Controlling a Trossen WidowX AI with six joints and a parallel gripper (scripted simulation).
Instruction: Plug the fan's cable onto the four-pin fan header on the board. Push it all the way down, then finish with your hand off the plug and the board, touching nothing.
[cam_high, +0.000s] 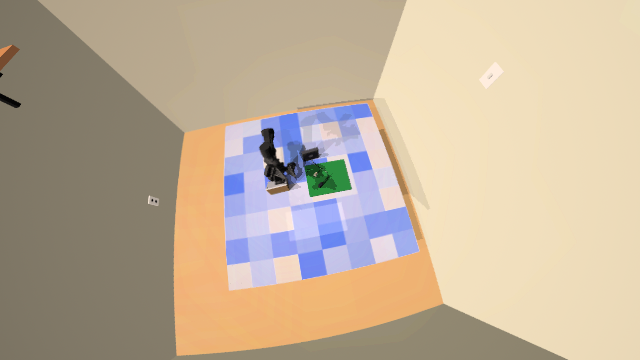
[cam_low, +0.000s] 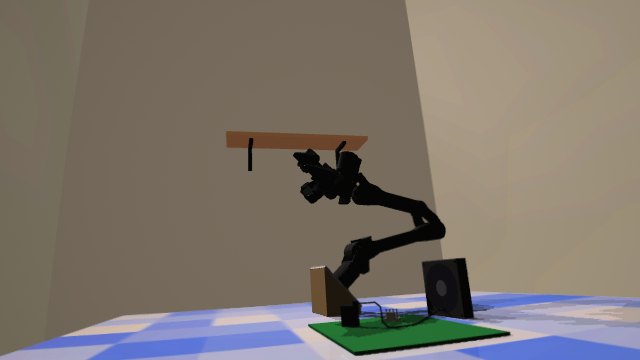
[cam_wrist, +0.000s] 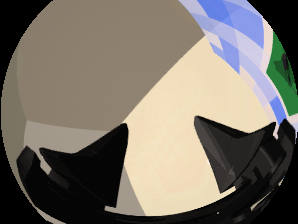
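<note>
The fan cable plug is 16 cm ahead of my gripper tip, 6 cm to the left of it and 37 cm below it. From my gripper tip the other things lie so: green board (22 cm ahead, 12 cm to the left, 41 cm below); black fan (13 cm ahead, 28 cm to the left, 33 cm below).
</note>
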